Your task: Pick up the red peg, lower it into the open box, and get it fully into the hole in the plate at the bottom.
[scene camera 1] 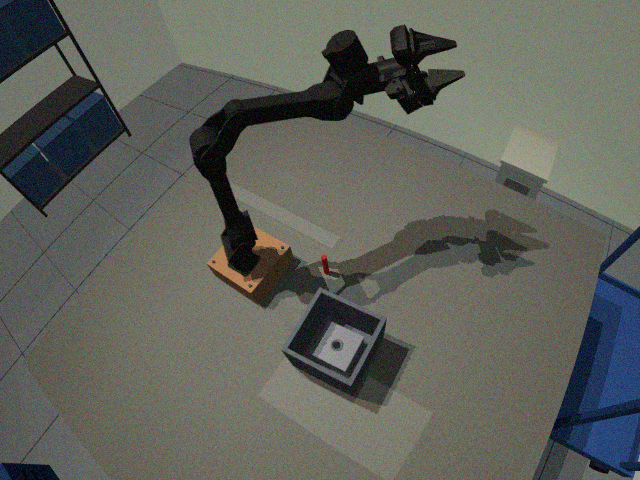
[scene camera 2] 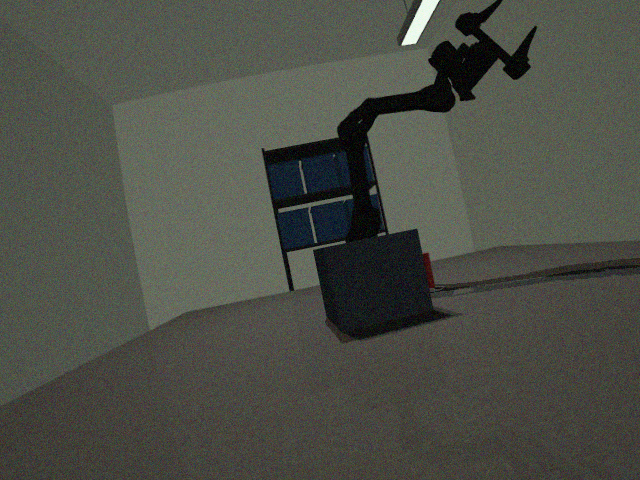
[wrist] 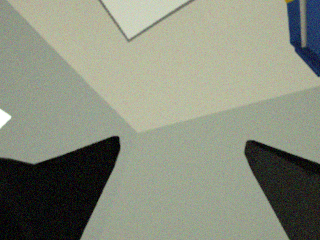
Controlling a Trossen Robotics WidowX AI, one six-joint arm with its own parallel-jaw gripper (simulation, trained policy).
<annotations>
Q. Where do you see a light plate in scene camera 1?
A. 334,335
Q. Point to a grey box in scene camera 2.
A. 365,282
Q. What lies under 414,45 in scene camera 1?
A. My gripper.
</annotations>
